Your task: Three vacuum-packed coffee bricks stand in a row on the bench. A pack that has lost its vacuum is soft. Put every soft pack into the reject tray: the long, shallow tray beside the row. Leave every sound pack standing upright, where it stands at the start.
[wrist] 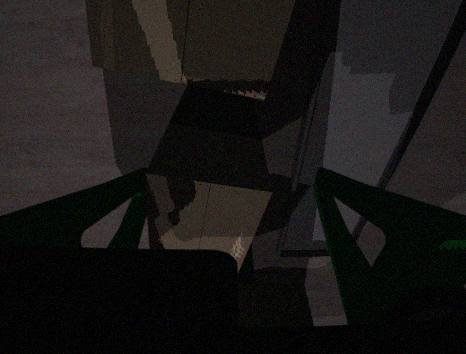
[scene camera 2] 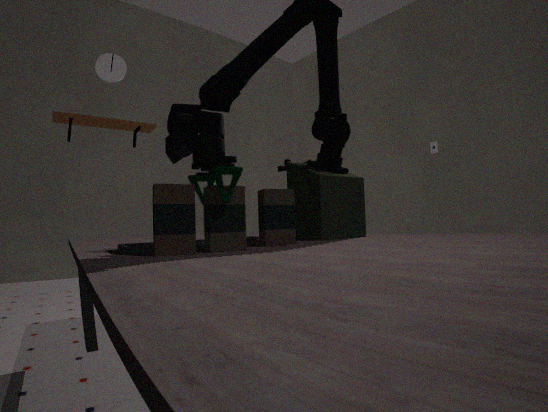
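Three upright packs stand in a row: the left pack [scene camera 2: 174, 220], the middle pack [scene camera 2: 225, 220] [wrist: 230, 207] and the right pack [scene camera 2: 277, 220], brown with a dark band. Which is soft I cannot tell. My gripper [scene camera 2: 215, 201] [wrist: 232, 177] is open and empty. It points down over the middle pack, its green fingertips beside the pack's upper part, one on each side. Another pack [wrist: 235, 40] shows at the top of the wrist view. The reject tray [scene camera 2: 136, 248] [wrist: 300, 225] lies behind the row, to the right in the wrist view.
A green block [scene camera 2: 342, 205] carries the arm's base behind the right pack. The bench [scene camera 2: 325, 310] [wrist: 45, 115] has its edge at the left in the scene view. A wall shelf [scene camera 2: 102, 121] and a clock [scene camera 2: 111, 67] are at the upper left. The light is dim.
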